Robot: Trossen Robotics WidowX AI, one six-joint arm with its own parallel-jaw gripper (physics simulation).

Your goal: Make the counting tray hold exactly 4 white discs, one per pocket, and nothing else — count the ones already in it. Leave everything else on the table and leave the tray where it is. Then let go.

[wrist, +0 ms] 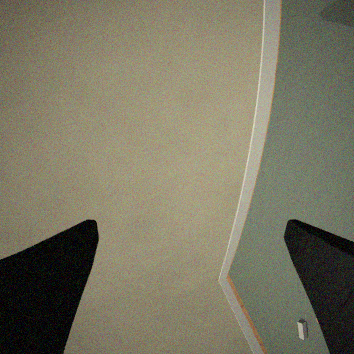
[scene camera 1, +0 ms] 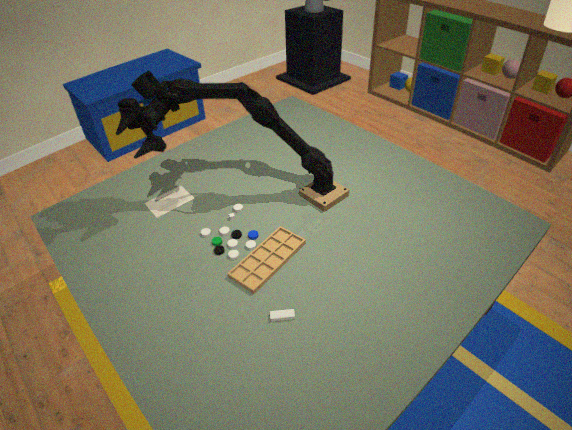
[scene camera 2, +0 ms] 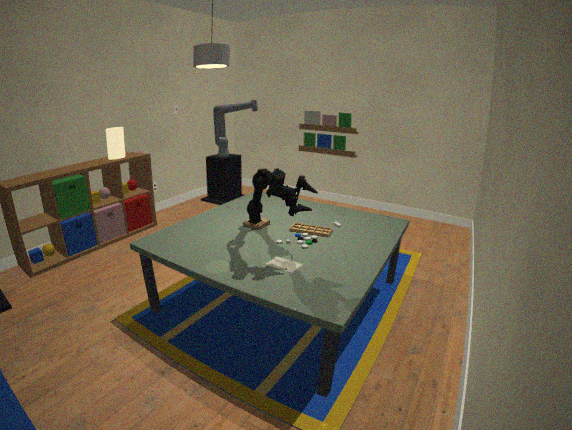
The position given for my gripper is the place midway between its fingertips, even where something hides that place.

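Observation:
A wooden counting tray (scene camera 1: 274,252) rests on the table. As for my gripper (scene camera 1: 126,146), which I also find at (wrist: 195,231), it is open and holds nothing.

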